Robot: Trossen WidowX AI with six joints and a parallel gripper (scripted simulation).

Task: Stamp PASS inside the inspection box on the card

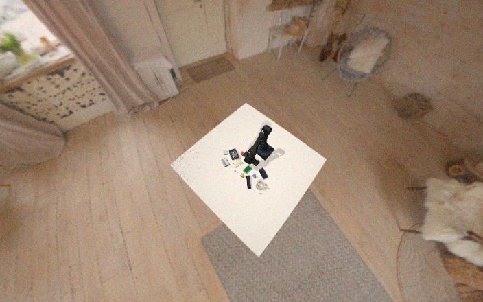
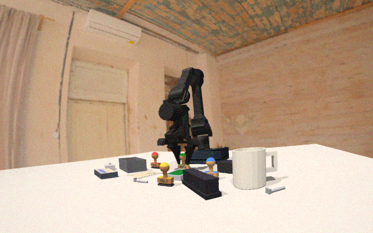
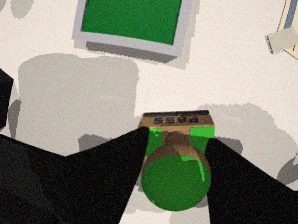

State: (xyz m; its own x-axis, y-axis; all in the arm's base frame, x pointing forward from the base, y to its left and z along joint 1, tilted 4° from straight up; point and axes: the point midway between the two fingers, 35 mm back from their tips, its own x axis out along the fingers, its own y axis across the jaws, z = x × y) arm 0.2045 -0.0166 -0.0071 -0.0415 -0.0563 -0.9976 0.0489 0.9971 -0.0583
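Right now the green ink pad is 90 mm ahead of my gripper tip, 30 mm to the left of it and 20 mm below it. The rest, counted from my gripper tip: blue-knobbed stamp (110 mm ahead, 130 mm to the left); then cream card (100 mm ahead, 100 mm to the right, 30 mm below); then red-knobbed stamp (10 mm behind, 130 mm to the right).
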